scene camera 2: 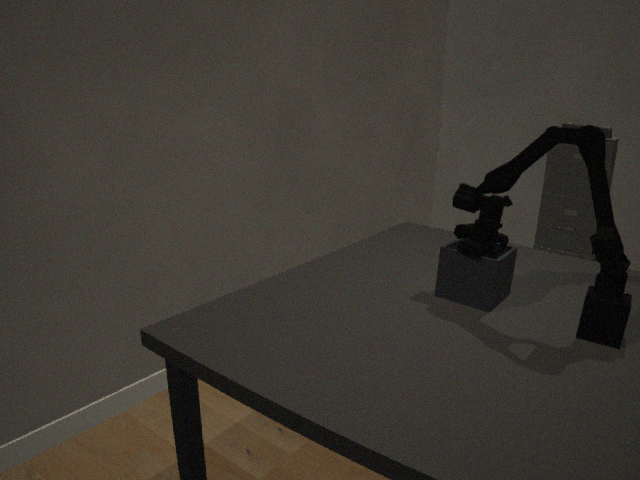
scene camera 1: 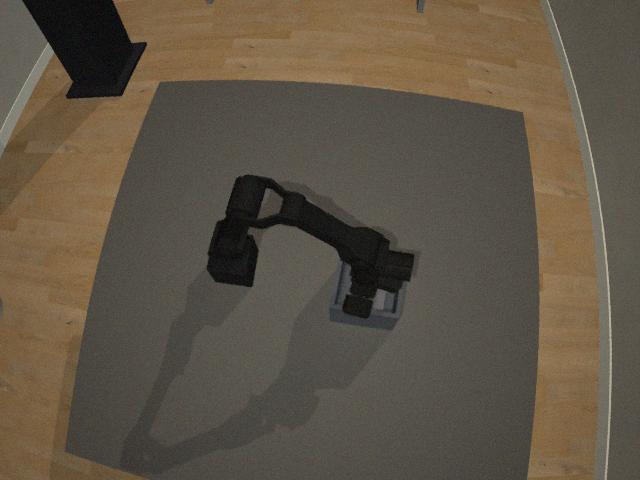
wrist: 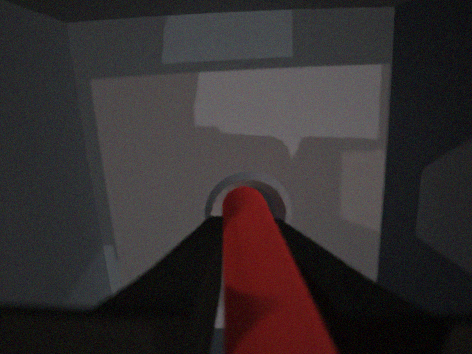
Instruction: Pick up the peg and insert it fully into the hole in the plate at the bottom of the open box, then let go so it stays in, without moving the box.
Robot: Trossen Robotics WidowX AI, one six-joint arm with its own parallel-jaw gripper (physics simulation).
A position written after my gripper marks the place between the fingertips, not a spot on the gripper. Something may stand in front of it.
Note:
I see my gripper [scene camera 2: 477,273], a blue-grey box [scene camera 2: 483,283], a red peg [wrist: 265,297] and a pale plate [wrist: 311,140].
The blue-grey box also shows in the wrist view [wrist: 65,253]. My gripper also shows in scene camera 1 [scene camera 1: 367,288] and in the wrist view [wrist: 244,231]. Scene camera 2 does not show the red peg, which is hidden by the blue-grey box. Scene camera 1 does not show the red peg, which is hidden by my gripper.

